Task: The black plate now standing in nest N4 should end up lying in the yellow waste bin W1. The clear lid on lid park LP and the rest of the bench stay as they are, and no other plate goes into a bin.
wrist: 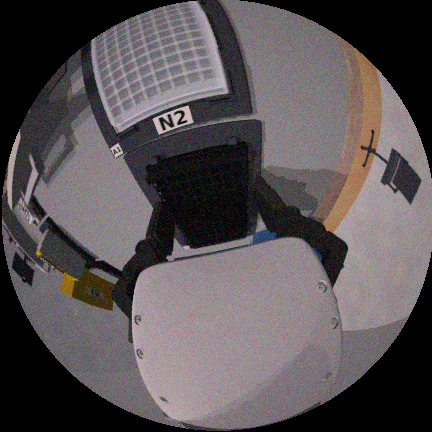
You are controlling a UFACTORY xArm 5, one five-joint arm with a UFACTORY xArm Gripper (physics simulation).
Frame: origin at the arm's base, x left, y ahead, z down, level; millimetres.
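Seen in the pictures: gripper, fingertip midpoint: point(210, 200).
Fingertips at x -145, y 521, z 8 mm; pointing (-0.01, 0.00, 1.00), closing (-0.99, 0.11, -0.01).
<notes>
Offsets run from my fingertips to a thing's top centre. "spot": to the spot under its first point.
The black plate {dy -19, dx +2, dz -1 mm} point(210, 185) lies in a dark nest {spot: dy +39, dx -46, dz +14 mm} point(255, 150) in the middle of the wrist view, directly next to the nest labelled N2. The black plate's nest shows no readable label; its near end is hidden by the gripper's housing. My gripper point(210, 200) is open, with one finger on each side of the black plate; I cannot tell if the fingers touch it. The yellow waste bin W1 {dy -256, dx +500, dz -94 mm} point(95, 291) is at the lower left, partly hidden by the left finger linkage. The clear lid on lid park LP cannot be made out.
A whitish gridded plate {spot: dy +118, dx +19, dz +3 mm} point(160, 60) sits in nest N2 {spot: dy +103, dx -31, dz +14 mm} point(237, 75) at the top. A blue object {spot: dy -108, dx -82, dz +12 mm} point(263, 236) shows beside the right finger. A dark grey box {dy -59, dx +381, dz -51 mm} point(62, 252) stands near the yellow bin. A wooden edge point(371, 100) runs along the right.
</notes>
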